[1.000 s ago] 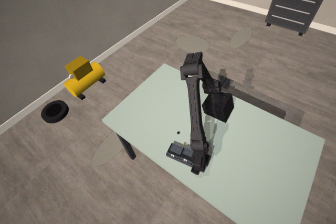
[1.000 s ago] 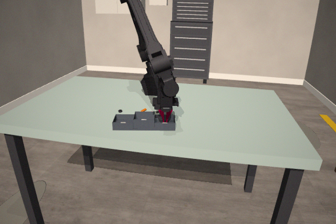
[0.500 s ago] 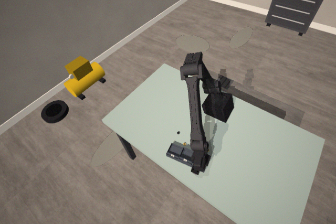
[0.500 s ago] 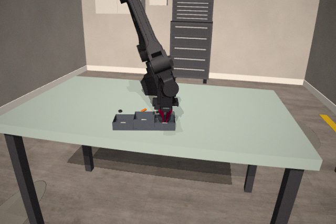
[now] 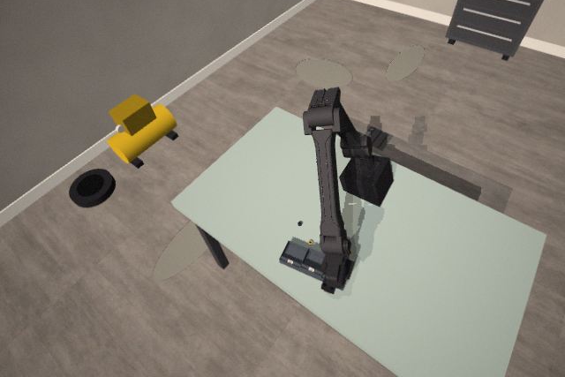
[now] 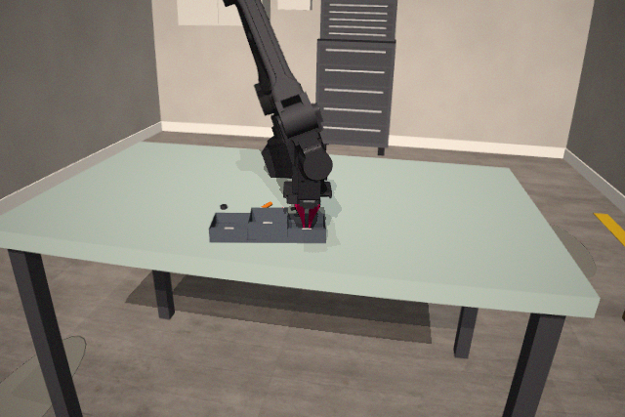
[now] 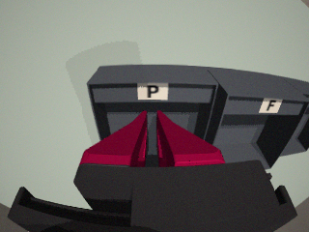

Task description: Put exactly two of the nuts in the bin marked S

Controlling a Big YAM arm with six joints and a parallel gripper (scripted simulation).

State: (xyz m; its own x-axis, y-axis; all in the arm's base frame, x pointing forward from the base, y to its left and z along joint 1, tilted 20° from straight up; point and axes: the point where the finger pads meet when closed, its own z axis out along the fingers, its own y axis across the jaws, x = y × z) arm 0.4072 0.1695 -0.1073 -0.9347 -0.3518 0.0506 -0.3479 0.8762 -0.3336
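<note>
My gripper is now 130 mm past the black bolt, 60 mm to the left of it and 20 mm above it. From my hand the other things lie so: black nut (240 mm to the right, 60 mm behind, 20 mm below); red cylinder (100 mm to the right, 70 mm behind, 20 mm below); orange piece (140 mm to the right, 100 mm behind, 20 mm below).
</note>
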